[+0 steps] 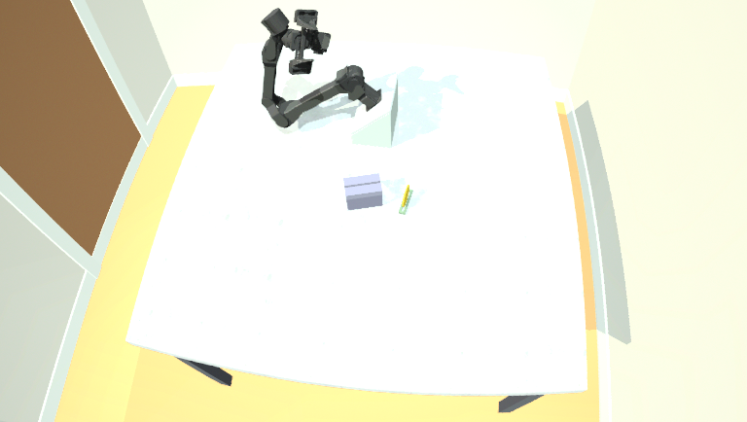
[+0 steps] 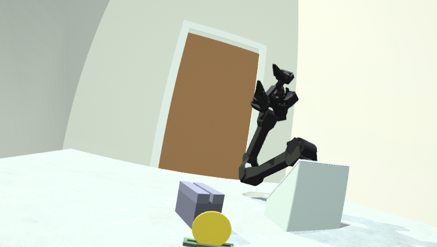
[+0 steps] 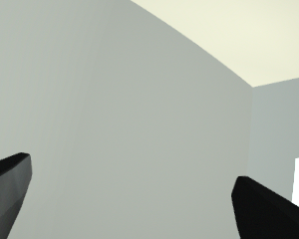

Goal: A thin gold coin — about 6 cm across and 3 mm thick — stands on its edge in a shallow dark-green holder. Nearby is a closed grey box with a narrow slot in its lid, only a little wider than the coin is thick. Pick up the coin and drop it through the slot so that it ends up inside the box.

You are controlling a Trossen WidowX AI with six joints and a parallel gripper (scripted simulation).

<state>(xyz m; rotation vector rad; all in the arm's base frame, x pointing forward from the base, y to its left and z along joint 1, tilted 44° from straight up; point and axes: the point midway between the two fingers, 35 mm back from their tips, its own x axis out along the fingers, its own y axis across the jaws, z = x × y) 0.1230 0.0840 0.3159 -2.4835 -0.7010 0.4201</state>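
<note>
My gripper tip is now 39 cm above the coin, 23 cm to the right of it and 20 cm short of it.
</note>
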